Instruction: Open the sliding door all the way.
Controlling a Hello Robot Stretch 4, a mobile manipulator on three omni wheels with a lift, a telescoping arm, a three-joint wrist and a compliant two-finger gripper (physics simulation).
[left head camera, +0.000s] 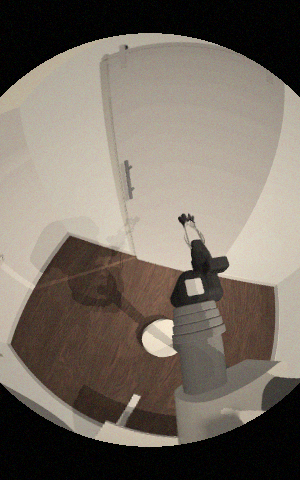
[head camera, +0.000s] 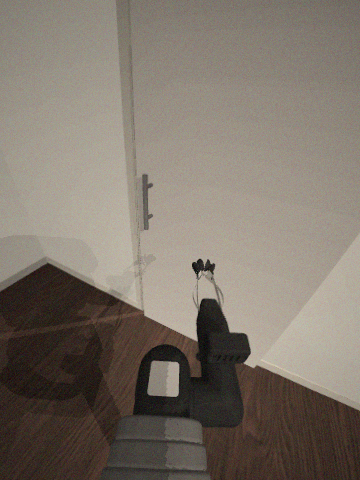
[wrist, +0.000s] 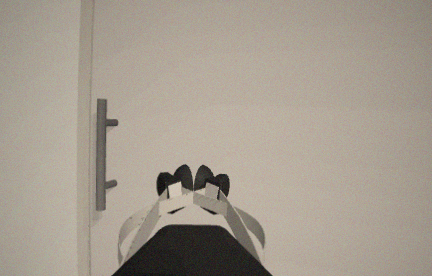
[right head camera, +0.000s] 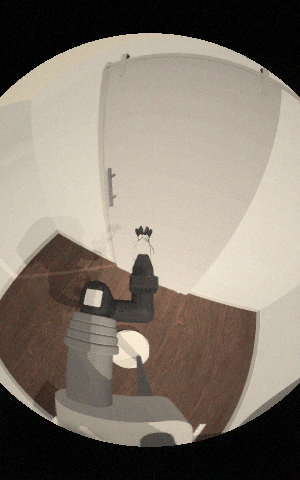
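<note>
The pale sliding door fills much of each view, with no gap showing at its left edge. Its grey vertical bar handle stands out near that edge on two short posts. My gripper is shut and empty, its dark fingertips together. It points at the door, right of the handle and near the height of its lower end in the wrist view. The handle is apart from the fingers. The distance from fingertips to door is hard to tell.
A pale wall lies left of the door, and another wall lies right of it. The dark wooden floor lies below. My round white base stands on it, under the arm.
</note>
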